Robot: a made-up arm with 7 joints.
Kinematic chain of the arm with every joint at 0, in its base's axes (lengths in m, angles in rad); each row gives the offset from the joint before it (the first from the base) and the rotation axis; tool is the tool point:
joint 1: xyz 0 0 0.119 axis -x
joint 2: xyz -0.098 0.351 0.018 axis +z
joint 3: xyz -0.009 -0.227 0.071 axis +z
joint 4: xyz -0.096 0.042 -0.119 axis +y
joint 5: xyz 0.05 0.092 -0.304 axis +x
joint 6: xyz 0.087 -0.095 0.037 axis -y
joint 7: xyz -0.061 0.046 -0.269 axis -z
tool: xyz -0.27 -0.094 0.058
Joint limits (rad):
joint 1: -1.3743..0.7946
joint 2: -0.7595..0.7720
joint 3: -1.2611..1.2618
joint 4: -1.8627..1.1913
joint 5: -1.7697..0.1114
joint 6: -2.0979..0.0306
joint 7: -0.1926..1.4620
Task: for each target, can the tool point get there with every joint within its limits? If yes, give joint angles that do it. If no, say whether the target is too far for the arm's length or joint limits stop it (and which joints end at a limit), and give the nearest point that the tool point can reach.
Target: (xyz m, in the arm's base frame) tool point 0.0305 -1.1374 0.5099
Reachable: no: joint limits stop it (at a limit: joint 1, joint 2, joint 3, joint 4, joint 5, joint 6) | nearest point -0.0338 -0.5799 0.2985 | short by 0.600 m
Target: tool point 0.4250 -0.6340 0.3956
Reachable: no: joint limits stop it (at a limit: joint 1, joint 2, joint 3, joint 4, joint 6, joint 7) | nearest point 0.2670 -0.4497 0.2835 | short by 0.267 m
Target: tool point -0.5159 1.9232 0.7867
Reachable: no: too far | nearest point -0.3661 0.9063 0.4336 | short by 1.087 m
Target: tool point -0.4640 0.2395 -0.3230
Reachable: yes | joints -0.0298 0.1621 0.4152 0.0952 -0.2282 -0.3408 1.3275
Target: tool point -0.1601 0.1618 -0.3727
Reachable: yes | joints 0.1485 -0.4709 -0.3233 -0.7925 -0.2471 -0.3042 0.4047
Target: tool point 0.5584 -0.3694 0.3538
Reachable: no: joint limits stop it (at a limit: joint 1, joint 4, joint 5, joint 6) | nearest point 0.5584 -0.1777 0.3156 | short by 0.196 m
